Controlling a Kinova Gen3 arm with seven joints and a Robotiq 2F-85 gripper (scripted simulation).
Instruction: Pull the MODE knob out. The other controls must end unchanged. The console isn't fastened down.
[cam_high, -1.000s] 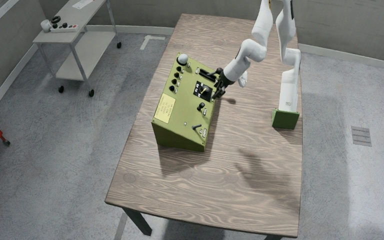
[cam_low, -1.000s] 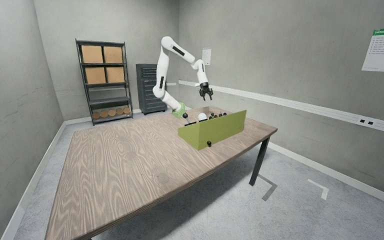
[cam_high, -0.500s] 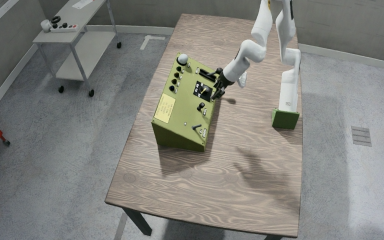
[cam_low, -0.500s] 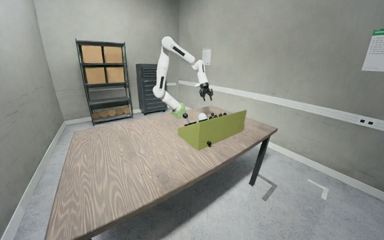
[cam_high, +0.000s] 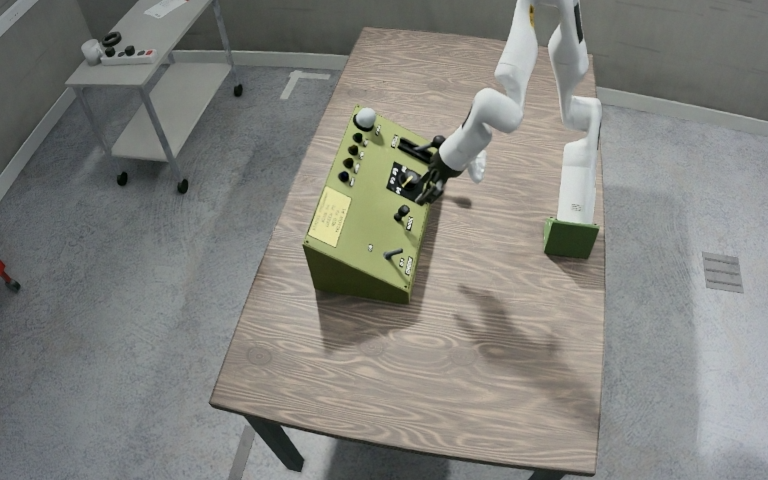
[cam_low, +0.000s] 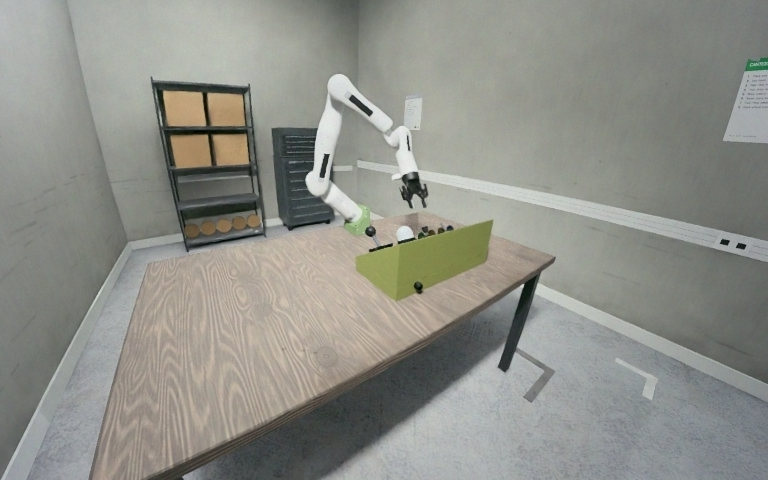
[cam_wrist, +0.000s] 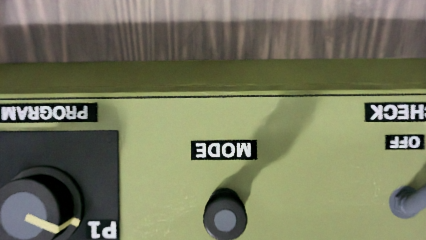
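My hand is 60 mm short of the black mode knob and 110 mm above it. From my hand the other things lie so: rotary selector: 60 mm ahead, 110 mm to the right, 110 mm below; then ball-topped slider lever: 30 mm ahead, 240 mm to the right, 100 mm below; then toggle: 60 mm ahead, 120 mm to the left, 100 mm below.
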